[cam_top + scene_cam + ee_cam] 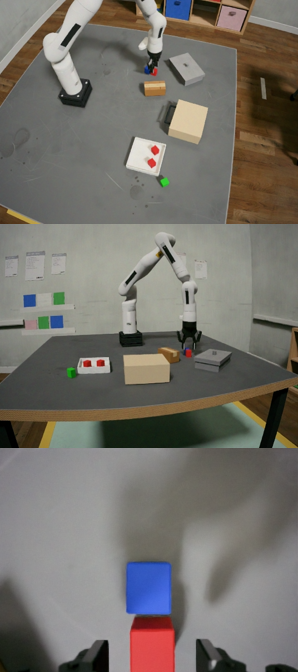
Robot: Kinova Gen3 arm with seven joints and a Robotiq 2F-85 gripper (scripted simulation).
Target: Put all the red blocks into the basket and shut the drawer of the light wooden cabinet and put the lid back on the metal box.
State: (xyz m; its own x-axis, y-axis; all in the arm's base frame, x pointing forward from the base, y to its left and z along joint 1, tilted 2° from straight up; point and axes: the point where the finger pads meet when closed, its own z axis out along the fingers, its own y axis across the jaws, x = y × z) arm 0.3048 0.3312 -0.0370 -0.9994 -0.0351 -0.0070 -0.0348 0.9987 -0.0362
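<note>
My hand is 4 cm past the blue block and 4 cm above it. From my hand the other things lie so: cardboard box: 12 cm to the right, 6 cm ahead, 2 cm below; lid: 16 cm ahead, 10 cm to the left, 1 cm below; metal box: 16 cm ahead, 10 cm to the left, 3 cm below.
</note>
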